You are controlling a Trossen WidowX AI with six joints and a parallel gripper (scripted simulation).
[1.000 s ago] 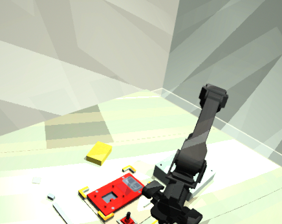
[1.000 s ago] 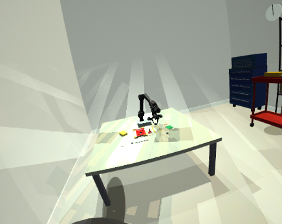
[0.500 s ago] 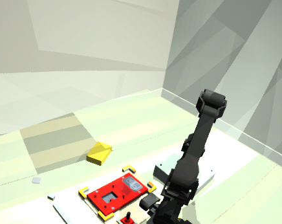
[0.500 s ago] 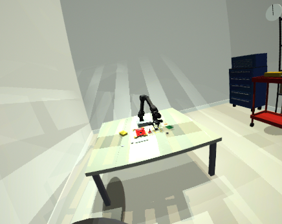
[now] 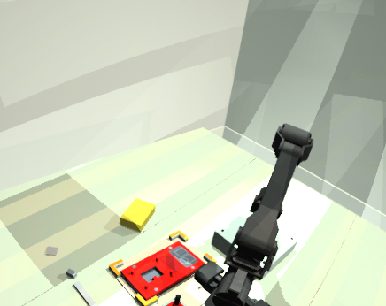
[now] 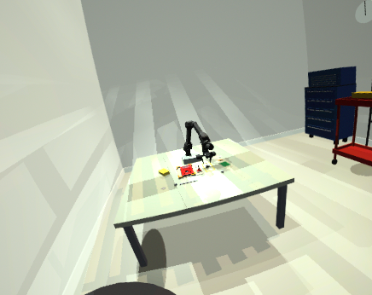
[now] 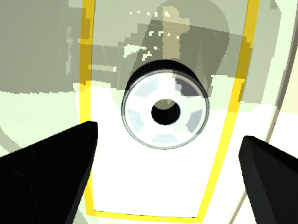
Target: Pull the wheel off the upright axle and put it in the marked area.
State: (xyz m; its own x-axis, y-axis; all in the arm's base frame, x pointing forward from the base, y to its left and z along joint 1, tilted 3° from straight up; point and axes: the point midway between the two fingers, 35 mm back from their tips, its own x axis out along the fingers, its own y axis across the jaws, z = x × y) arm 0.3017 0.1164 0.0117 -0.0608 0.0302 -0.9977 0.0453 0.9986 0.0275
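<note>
Now: the black tyre 20 mm below my gripper tip. The rest, counted from my gripper tip: grey bar 210 mm ahead, 230 mm to the right, 30 mm below; then yellow block 90 mm behind, 410 mm to the right, 20 mm below.
</note>
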